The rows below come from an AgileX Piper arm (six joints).
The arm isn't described. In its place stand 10 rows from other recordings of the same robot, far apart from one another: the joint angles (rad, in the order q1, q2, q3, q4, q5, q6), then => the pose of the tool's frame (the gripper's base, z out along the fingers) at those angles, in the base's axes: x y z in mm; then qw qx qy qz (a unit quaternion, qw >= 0).
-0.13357, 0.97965, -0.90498, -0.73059, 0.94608, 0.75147 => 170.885, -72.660, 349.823, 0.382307, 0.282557, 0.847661, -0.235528
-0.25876, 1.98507, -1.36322, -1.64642, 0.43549, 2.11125 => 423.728, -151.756, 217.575, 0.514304, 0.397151, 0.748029, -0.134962
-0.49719, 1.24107, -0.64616, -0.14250, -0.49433, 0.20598 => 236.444, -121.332, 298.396, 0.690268, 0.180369, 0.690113, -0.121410
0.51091, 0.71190, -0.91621, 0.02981, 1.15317, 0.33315 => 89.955, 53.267, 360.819, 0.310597, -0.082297, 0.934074, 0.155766
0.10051, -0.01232, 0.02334, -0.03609, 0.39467, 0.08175 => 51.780, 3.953, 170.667, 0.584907, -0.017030, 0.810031, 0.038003
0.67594, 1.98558, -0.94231, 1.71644, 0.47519, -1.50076 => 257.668, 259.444, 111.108, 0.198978, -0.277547, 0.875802, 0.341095
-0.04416, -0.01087, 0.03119, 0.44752, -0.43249, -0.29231 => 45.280, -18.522, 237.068, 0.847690, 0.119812, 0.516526, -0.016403
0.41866, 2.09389, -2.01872, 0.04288, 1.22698, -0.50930 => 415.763, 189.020, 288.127, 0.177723, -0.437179, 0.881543, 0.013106
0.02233, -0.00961, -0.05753, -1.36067, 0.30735, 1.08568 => 48.806, -25.842, 226.832, 0.711712, 0.013647, 0.676555, -0.188555
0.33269, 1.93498, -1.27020, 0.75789, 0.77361, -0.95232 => 352.523, 168.051, 180.402, 0.184138, -0.365413, 0.879972, 0.241278
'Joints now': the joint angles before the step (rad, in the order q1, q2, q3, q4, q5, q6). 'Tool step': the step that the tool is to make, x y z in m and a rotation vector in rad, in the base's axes. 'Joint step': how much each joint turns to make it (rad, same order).
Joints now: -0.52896 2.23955 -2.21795 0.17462 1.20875 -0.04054
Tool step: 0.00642 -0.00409 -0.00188 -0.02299 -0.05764 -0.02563
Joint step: 0.00000 0.00988 -0.00003 0.00206 -0.07469 0.01443
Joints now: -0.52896 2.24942 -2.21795 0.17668 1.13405 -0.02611
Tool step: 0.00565 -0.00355 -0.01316 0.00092 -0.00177 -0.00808
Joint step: 0.00000 0.02876 0.00004 0.00001 -0.03082 0.00308
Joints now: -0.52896 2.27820 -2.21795 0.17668 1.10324 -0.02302
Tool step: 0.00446 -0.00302 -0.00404 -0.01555 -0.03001 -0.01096
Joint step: -0.00001 0.01199 0.00000 0.00001 -0.04697 0.00315
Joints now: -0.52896 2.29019 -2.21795 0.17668 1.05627 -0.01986
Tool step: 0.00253 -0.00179 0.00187 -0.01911 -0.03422 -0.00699
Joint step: 0.00001 -0.00001 0.00003 0.00067 -0.03983 0.00000
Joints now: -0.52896 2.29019 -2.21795 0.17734 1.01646 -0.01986
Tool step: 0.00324 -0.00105 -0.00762 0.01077 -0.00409 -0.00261
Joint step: 0.00000 0.01644 0.00002 0.01135 -0.01480 -0.00001
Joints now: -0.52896 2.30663 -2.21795 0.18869 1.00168 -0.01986
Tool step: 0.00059 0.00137 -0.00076 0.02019 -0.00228 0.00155
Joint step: 0.00001 0.00247 -0.00207 0.01858 0.00797 -0.00001
